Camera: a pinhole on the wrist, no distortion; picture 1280 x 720 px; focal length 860.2 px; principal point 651.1 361.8 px. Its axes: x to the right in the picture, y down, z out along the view. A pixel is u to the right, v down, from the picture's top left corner.
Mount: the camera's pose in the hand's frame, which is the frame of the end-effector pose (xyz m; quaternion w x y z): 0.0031 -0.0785 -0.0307 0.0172 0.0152 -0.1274 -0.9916
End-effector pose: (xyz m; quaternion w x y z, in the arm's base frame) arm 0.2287 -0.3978 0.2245 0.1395 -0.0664 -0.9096 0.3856
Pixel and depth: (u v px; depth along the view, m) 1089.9 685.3 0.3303
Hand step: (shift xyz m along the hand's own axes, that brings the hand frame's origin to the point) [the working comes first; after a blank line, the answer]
In the camera's frame: 0.1685 0.1242 0.3303

-0.1729 -0.1217 0.3158
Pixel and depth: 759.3 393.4 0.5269
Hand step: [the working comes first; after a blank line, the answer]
In the camera's frame: 0.0663 0.0194 0.5269

-0.0807 0.0331 0.4820
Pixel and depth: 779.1 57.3 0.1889
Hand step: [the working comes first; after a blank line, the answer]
In the camera's frame: 0.0281 -0.0669 0.1889

-0.0335 0.0327 0.1343
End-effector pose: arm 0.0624 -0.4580 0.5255 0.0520 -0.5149 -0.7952 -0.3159
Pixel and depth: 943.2 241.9 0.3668
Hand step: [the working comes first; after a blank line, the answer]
In the camera's frame: 0.1246 -0.0511 0.3668

-0.1355 0.0587 0.3079
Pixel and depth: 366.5 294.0 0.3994
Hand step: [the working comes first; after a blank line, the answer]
In the camera's frame: -0.1321 -0.0315 0.3994

0.1204 0.0577 0.3510
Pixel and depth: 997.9 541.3 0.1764
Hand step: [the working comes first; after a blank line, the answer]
In the camera's frame: 0.0711 0.0368 0.1764

-0.0729 -0.0723 0.1474
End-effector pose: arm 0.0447 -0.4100 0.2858 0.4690 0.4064 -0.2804 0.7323
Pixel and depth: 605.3 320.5 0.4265
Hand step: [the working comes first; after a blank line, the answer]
In the camera's frame: -0.0227 -0.0205 0.4265

0.0104 0.0497 0.3772
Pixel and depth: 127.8 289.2 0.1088
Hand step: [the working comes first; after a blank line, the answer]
In the camera's frame: -0.0662 -0.0092 0.1088

0.0652 -0.0397 0.0739
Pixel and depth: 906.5 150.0 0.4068
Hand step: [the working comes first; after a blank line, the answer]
In the camera's frame: 0.1208 -0.1002 0.4068

-0.1346 0.1163 0.3342
